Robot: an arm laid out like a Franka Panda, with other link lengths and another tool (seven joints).
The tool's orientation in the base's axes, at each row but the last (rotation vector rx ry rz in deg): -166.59 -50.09 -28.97; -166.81 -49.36 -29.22; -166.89 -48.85 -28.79; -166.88 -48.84 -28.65; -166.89 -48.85 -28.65; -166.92 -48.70 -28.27; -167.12 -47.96 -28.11; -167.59 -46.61 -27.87; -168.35 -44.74 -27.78; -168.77 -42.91 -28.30; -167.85 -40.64 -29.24; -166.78 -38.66 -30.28
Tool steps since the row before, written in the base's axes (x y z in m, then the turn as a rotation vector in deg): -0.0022 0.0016 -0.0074 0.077 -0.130 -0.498; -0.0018 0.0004 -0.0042 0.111 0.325 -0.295; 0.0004 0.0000 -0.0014 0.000 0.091 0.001; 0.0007 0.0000 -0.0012 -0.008 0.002 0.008; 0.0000 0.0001 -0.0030 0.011 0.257 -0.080; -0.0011 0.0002 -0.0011 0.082 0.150 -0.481; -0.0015 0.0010 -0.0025 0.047 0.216 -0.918; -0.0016 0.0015 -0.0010 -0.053 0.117 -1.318; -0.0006 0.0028 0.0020 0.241 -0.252 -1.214; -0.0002 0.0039 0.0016 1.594 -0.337 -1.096; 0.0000 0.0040 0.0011 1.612 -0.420 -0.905; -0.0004 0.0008 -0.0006 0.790 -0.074 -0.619
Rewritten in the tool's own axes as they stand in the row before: -0.0033 -0.0028 0.0066 -0.171 0.134 0.473; -0.0026 -0.0014 0.0035 0.158 -0.223 0.360; -0.0001 0.0002 0.0014 0.047 -0.077 0.013; 0.0002 0.0003 0.0013 -0.003 -0.006 -0.010; -0.0009 -0.0002 0.0029 0.115 -0.213 0.118; -0.0011 -0.0008 0.0008 -0.013 -0.095 0.501; -0.0015 -0.0017 0.0021 -0.148 -0.180 0.915; -0.0009 -0.0021 0.0007 -0.405 -0.154 1.251; 0.0015 -0.0027 -0.0017 -0.305 0.314 1.185; 0.0021 -0.0035 -0.0010 0.818 1.033 1.456; 0.0021 -0.0036 -0.0004 0.862 1.115 1.268; -0.0002 -0.0009 0.0006 0.413 0.433 0.809
